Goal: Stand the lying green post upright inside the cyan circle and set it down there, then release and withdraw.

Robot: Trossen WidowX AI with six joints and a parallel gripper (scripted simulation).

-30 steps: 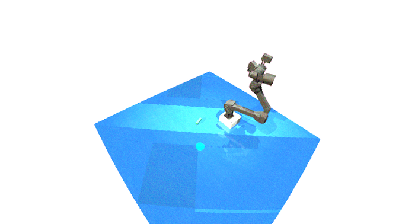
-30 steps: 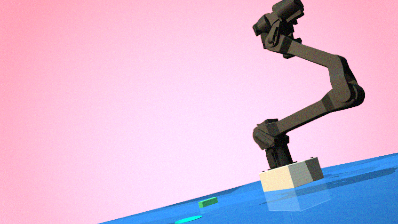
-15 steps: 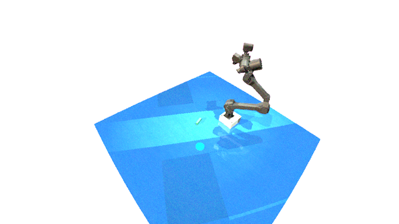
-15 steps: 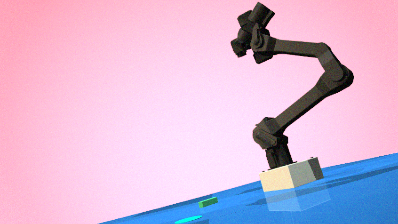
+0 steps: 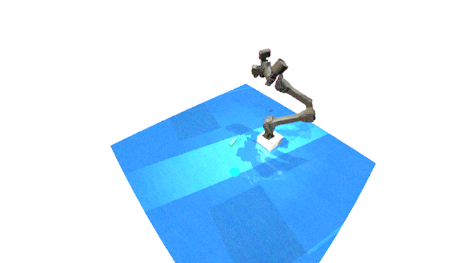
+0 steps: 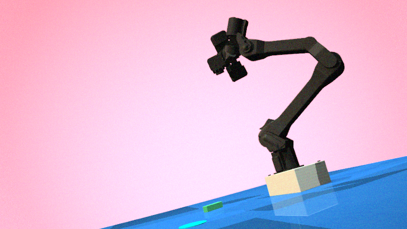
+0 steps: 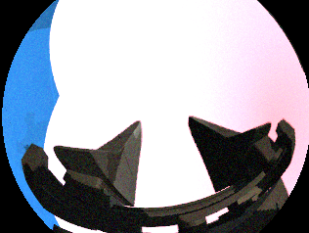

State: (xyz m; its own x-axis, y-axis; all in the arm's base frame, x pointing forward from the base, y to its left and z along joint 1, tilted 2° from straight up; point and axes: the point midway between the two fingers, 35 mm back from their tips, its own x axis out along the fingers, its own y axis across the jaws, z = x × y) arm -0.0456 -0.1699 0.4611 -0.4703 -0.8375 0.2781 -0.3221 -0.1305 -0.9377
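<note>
Now: gripper tip 51 cm above the green post, 25 cm short of it and 8 cm to the right of it. The rest, counted from my gripper tip: cyan circle 52 cm below, 39 cm ahead, 25 cm to the left.
</note>
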